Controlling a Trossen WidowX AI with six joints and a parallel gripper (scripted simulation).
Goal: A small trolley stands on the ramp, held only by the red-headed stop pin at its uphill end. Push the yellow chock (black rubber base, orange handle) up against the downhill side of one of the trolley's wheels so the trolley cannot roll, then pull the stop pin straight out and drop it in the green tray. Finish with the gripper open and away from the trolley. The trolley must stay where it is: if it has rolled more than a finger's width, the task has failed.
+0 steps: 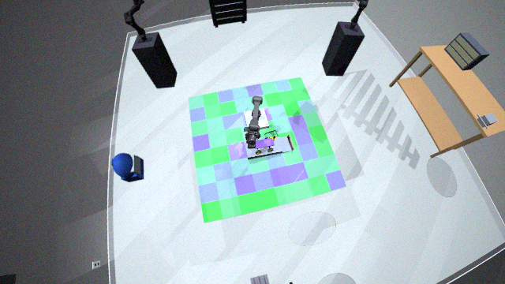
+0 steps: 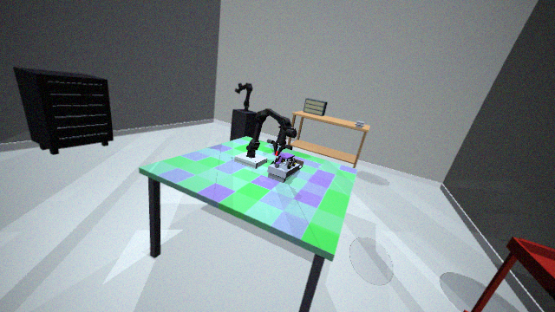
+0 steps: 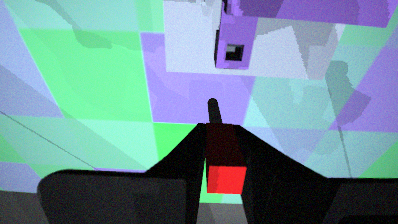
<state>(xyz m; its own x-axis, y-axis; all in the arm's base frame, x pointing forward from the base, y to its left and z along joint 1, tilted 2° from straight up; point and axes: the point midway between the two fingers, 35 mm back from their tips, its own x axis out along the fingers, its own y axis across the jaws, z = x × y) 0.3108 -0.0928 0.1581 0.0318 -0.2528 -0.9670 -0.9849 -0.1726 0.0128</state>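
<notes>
My gripper tip is now 23 cm to the right of the yellow chock, 10 cm above it and 7 cm past it. The rest, counted from my gripper tip: brown block 41 cm to the left, 15 cm below, 4 cm behind; purple trolley 14 cm to the left, 7 cm below, 1 cm ahead; stop pin right at my gripper tip.
</notes>
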